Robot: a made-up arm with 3 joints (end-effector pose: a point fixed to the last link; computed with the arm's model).
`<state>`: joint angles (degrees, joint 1 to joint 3).
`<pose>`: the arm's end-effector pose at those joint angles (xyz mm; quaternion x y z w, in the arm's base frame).
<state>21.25 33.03 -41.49</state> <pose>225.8 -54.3 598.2 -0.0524 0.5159 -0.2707 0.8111</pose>
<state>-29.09 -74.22 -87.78</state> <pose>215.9 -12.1 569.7 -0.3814 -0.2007 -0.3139 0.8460</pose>
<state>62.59 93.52 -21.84</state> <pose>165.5 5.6 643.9 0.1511 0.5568 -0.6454 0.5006</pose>
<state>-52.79 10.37 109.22</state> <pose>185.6 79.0 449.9 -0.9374 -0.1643 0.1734 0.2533</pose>
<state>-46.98 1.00 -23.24</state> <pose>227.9 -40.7 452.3 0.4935 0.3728 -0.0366 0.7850</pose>
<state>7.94 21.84 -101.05</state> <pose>253.8 -6.7 579.6 -0.4783 0.4427 -0.0430 0.7572</pose>
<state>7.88 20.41 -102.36</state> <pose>253.8 -5.0 579.9 -0.4937 0.4309 -0.0431 0.7541</pose>
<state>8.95 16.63 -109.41</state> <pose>253.4 3.4 580.0 -0.5667 0.3930 -0.0391 0.7231</pose>
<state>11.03 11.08 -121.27</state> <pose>251.3 15.9 577.2 -0.6792 0.3332 -0.0345 0.6531</pose>
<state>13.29 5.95 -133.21</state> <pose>248.0 25.5 570.9 -0.7783 0.2751 -0.0326 0.5635</pose>
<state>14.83 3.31 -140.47</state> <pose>245.7 29.5 565.8 -0.8301 0.2430 -0.0313 0.5009</pose>
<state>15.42 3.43 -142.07</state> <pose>245.2 30.2 564.7 -0.8398 0.2405 -0.0286 0.4859</pose>
